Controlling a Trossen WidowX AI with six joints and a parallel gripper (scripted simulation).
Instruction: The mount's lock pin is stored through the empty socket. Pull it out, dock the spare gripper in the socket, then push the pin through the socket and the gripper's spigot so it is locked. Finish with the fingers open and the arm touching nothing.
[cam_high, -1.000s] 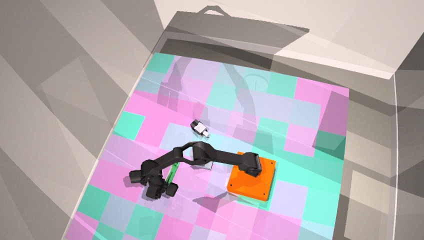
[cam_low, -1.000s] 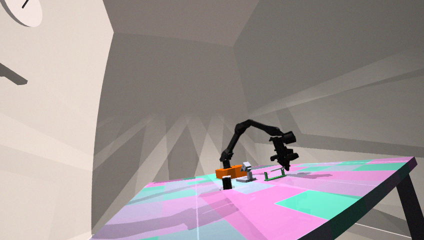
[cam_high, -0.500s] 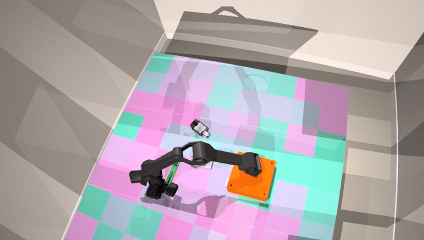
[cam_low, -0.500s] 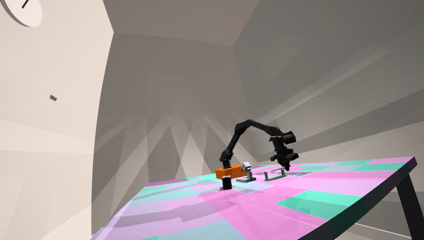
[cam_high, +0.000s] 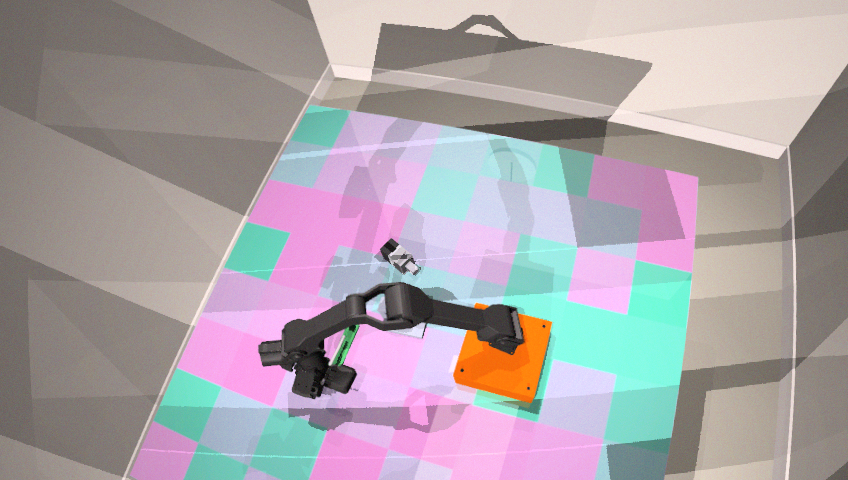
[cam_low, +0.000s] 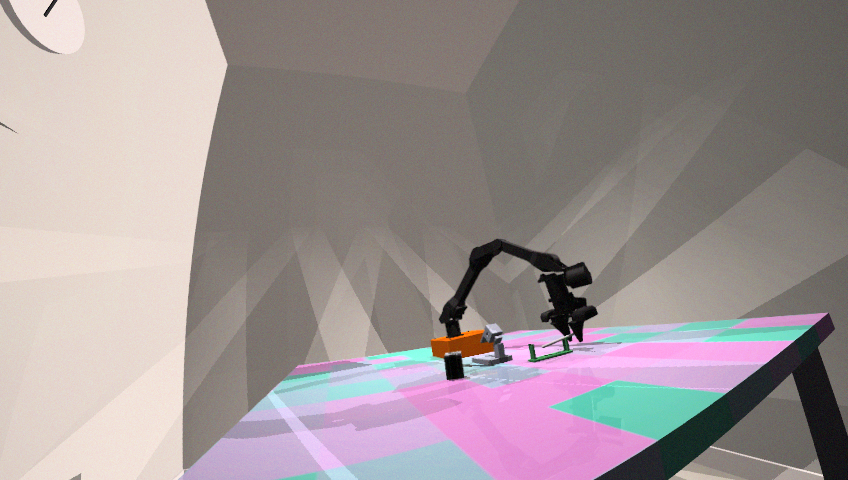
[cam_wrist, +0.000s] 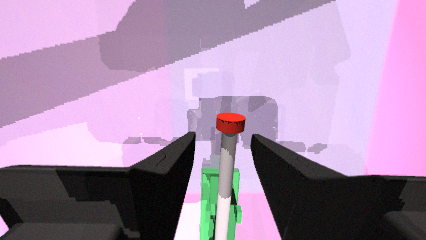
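Right now the green rack is 1 cm ahead of my gripper tip and 10 cm to the right of it. The rest, counted from my gripper tip: grey mount (8 cm behind, 23 cm to the right, 3 cm above); then spare gripper (2 cm behind, 38 cm to the right).
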